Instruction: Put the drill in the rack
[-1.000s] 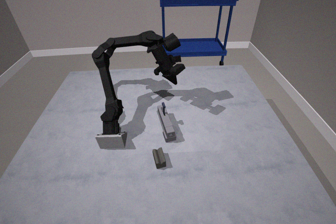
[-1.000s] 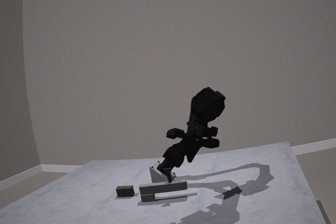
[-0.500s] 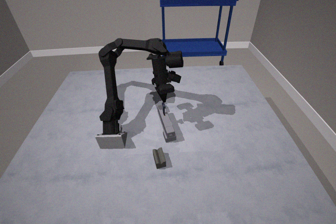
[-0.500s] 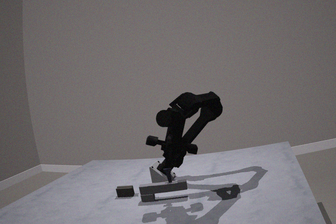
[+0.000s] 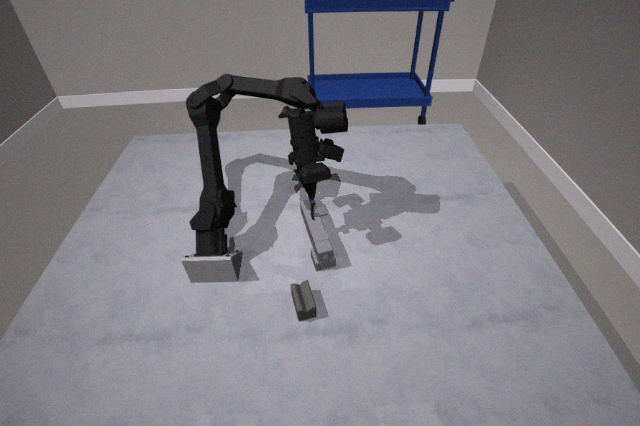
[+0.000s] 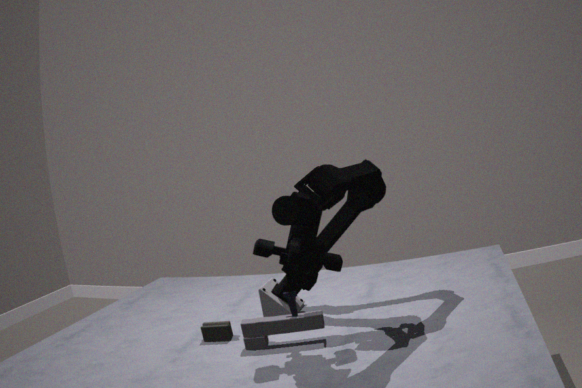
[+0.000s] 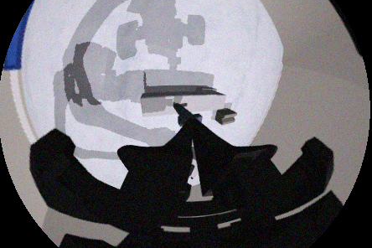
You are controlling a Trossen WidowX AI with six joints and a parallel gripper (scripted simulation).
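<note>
The blue key lies 3 cm below my gripper tip. Also, from my gripper tip: grey housing block 9 cm below, 3 cm to the right; drill 8 cm below, 5 cm to the right, 1 cm ahead; rack 21 cm to the right, 11 cm below, 4 cm behind.
</note>
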